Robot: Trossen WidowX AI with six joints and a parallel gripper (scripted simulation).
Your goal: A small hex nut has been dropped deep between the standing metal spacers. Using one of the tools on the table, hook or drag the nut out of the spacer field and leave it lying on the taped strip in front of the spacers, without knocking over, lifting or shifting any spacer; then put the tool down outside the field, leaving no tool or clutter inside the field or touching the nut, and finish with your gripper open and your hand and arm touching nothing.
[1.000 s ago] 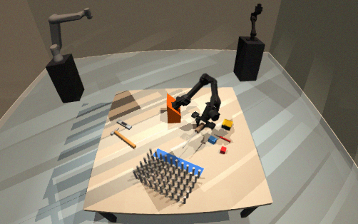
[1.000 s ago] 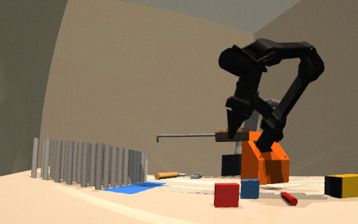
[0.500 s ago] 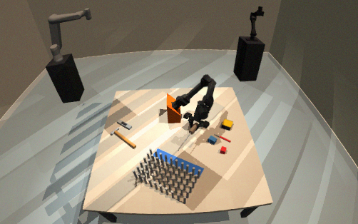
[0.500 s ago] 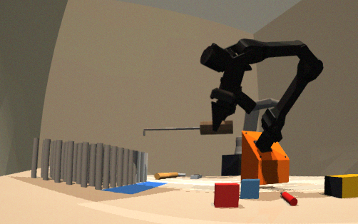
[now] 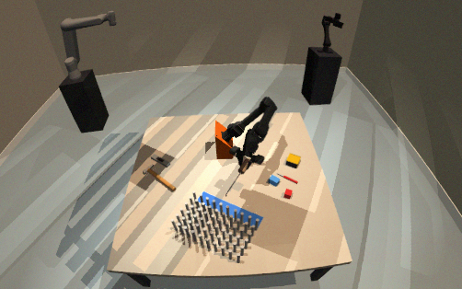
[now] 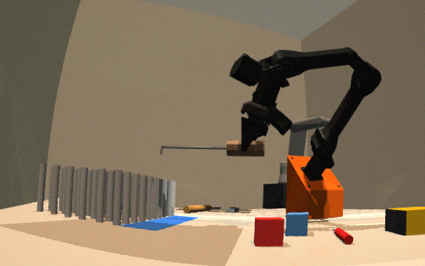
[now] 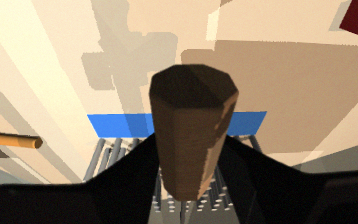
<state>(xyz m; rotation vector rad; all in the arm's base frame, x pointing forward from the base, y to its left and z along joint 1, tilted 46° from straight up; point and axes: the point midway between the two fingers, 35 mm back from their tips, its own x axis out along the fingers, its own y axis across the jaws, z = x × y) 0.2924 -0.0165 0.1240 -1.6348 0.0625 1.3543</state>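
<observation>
The blue taped strip is 180 mm below my gripper tip, 150 mm ahead of it and 110 mm to the right of it. Also, from my gripper tip: red cube 250 mm to the left, 160 mm below, 110 mm ahead; red screwdriver 270 mm to the left, 170 mm below, 40 mm behind; blue cube 190 mm to the left, 160 mm below.
</observation>
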